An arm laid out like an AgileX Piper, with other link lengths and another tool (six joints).
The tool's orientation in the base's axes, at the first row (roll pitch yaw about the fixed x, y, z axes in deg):
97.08 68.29 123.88
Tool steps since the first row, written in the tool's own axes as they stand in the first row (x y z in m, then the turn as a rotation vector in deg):
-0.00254 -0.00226 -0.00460 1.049 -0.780 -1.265
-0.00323 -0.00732 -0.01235 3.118 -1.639 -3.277
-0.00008 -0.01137 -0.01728 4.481 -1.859 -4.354
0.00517 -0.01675 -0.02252 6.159 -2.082 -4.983
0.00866 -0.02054 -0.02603 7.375 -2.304 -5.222
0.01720 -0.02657 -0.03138 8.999 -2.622 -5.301
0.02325 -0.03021 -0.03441 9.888 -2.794 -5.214
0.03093 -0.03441 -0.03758 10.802 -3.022 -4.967
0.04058 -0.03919 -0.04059 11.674 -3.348 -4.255
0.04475 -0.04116 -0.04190 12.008 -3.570 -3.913
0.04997 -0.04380 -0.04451 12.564 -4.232 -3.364
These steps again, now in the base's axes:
-0.00263 -0.00477 0.00174 -1.018 -0.908 -1.203
-0.00728 -0.01276 0.00088 -2.877 -1.911 -3.349
-0.01064 -0.01743 -0.00331 -4.024 -2.169 -4.647
-0.01416 -0.02270 -0.00993 -4.836 -2.128 -6.259
-0.01644 -0.02640 -0.01440 -5.208 -2.049 -7.460
-0.02047 -0.03126 -0.02430 -5.482 -1.852 -9.081
-0.02290 -0.03382 -0.03112 -5.517 -1.683 -9.975
-0.02557 -0.03642 -0.03965 -5.393 -1.479 -10.919
-0.02827 -0.03882 -0.05024 -4.806 -1.157 -11.881
-0.02948 -0.03979 -0.05477 -4.480 -1.083 -12.288
-0.03179 -0.04158 -0.06047 -3.835 -1.213 -13.073

